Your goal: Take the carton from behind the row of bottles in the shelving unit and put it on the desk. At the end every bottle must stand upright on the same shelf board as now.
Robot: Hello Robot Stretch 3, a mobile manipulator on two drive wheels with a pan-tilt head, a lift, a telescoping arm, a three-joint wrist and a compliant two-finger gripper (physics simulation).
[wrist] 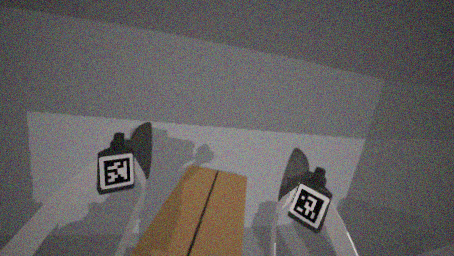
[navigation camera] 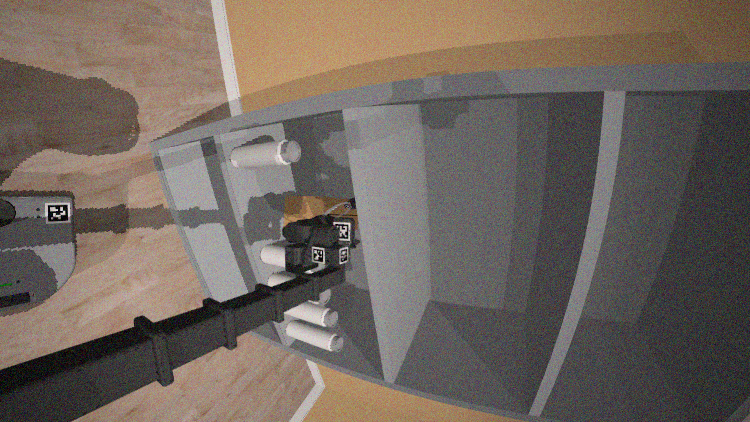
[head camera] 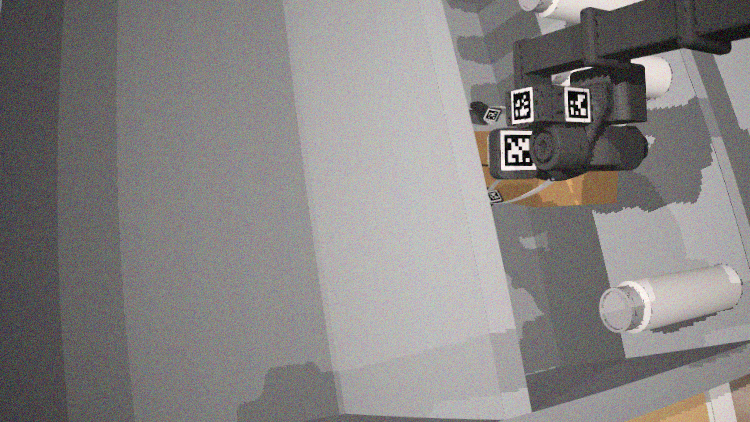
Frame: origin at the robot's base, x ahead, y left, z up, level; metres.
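Seen in the pictures: gripper, fingertip midpoint: (wrist: 219,154) (navigation camera: 356,222).
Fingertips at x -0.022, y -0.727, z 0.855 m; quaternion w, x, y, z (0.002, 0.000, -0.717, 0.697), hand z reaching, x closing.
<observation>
Pixels of each thing's top centre, then the offset from my fingertips to it. Level surfaces: height alone.
- orange-brown carton at its top centre: (wrist: 206,203) (head camera: 492,165) (navigation camera: 342,214) dx +0.009, dy -0.144, dz -0.141 m
- white bottle at its top centre: (head camera: 615,310) (navigation camera: 293,151) dx +0.192, dy +0.191, dz -0.086 m
- shelf board at its surface level: dz +0.136 m
- wooden floor at its surface level: dz -0.854 m
The orange-brown carton (head camera: 592,186) (navigation camera: 301,207) (wrist: 225,215) stands in the shelving unit (head camera: 655,375) (navigation camera: 550,81), partly hidden by the wrist in the head and navigation views. My gripper (head camera: 486,155) (navigation camera: 352,223) (wrist: 219,154) is open. Its fingers are spread wide to either side of the carton, with gaps on both sides in the wrist view. One white bottle (head camera: 681,299) (navigation camera: 256,155) stands upright, apart from the others. Another bottle (head camera: 658,76) (navigation camera: 272,255) is partly behind the wrist, and more bottles (navigation camera: 312,333) stand beyond the arm. The desk does not show.
The telescoping arm (head camera: 629,39) (navigation camera: 183,341) reaches over several bottles. A shelf board (head camera: 398,209) (navigation camera: 390,209) lies close above the gripper and carton. The robot's base (navigation camera: 41,230) is on the wooden floor (navigation camera: 141,293). An orange wall (navigation camera: 419,31) is behind the unit.
</observation>
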